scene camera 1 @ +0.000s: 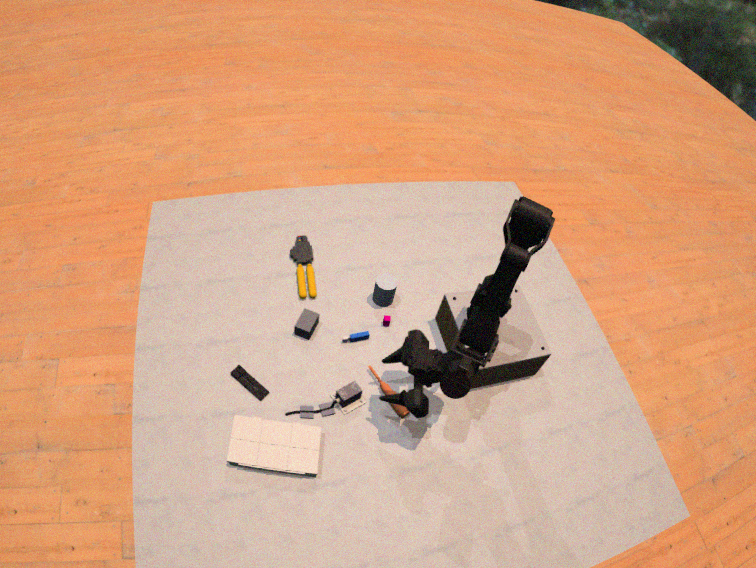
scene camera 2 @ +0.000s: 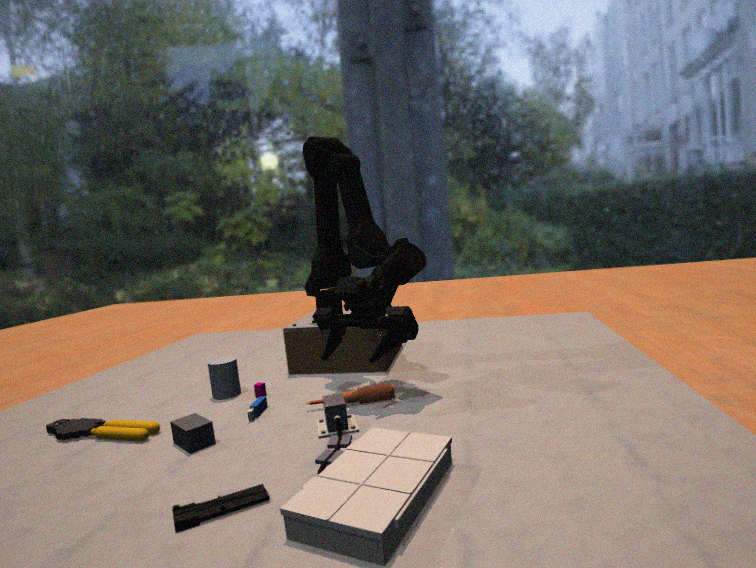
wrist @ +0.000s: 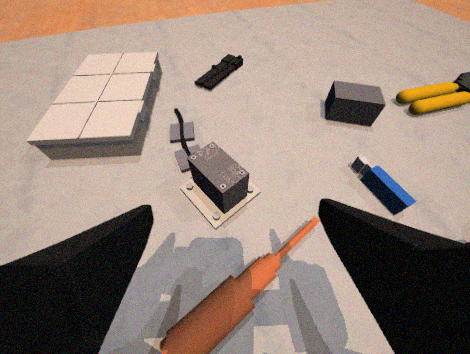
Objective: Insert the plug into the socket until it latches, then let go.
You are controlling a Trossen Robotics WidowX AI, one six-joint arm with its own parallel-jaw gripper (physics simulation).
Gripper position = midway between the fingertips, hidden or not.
Observation:
My gripper (scene camera 2: pixel 345 360) is open and holds nothing. Also in view: an orange-handled screwdriver (scene camera 2: pixel 363 395). On the table rest a blue plug (wrist: pixel 387 190) and a dark cube (scene camera 2: pixel 192 433). Also in view: a grey socket (scene camera 2: pixel 335 409).
The orange-handled screwdriver also shows in the wrist view (wrist: pixel 226 306). The dark cube also shows in the wrist view (wrist: pixel 359 104). My gripper is seen too in scene camera 1 (scene camera 1: pixel 381 380) and in the wrist view (wrist: pixel 236 209).

